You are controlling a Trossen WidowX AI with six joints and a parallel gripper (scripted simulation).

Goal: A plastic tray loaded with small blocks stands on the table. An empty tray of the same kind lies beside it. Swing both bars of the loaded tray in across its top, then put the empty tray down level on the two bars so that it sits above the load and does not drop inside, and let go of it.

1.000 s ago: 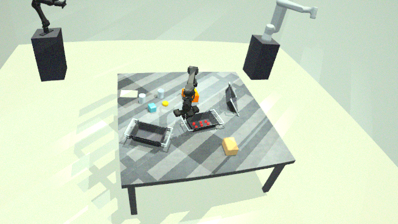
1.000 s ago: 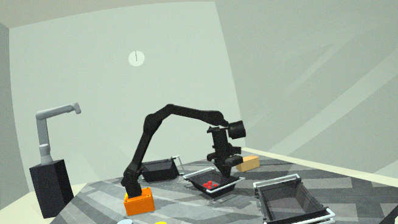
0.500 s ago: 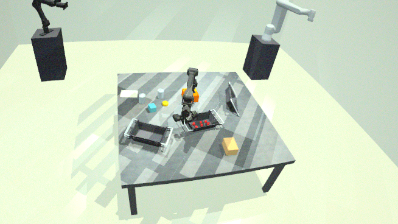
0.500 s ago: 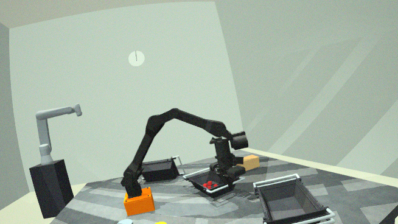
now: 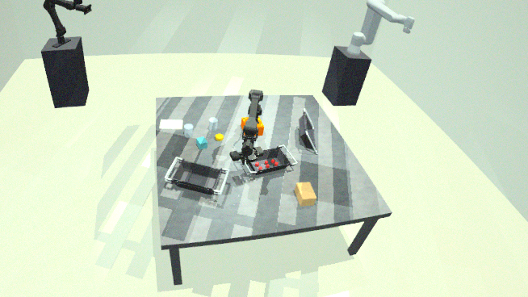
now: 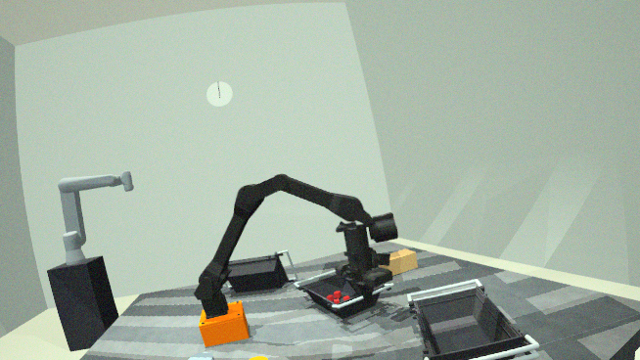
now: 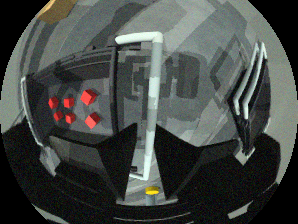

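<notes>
The black tray is 520 mm to the left of my gripper tip, 230 mm behind it and 20 mm above it. Also, from my gripper tip: cyan cube 250 mm behind, 210 mm to the right, 20 mm below; then tan box 280 mm to the left, 260 mm ahead, 20 mm below; then yellow piece 310 mm behind, 90 mm to the right, 40 mm below.
</notes>
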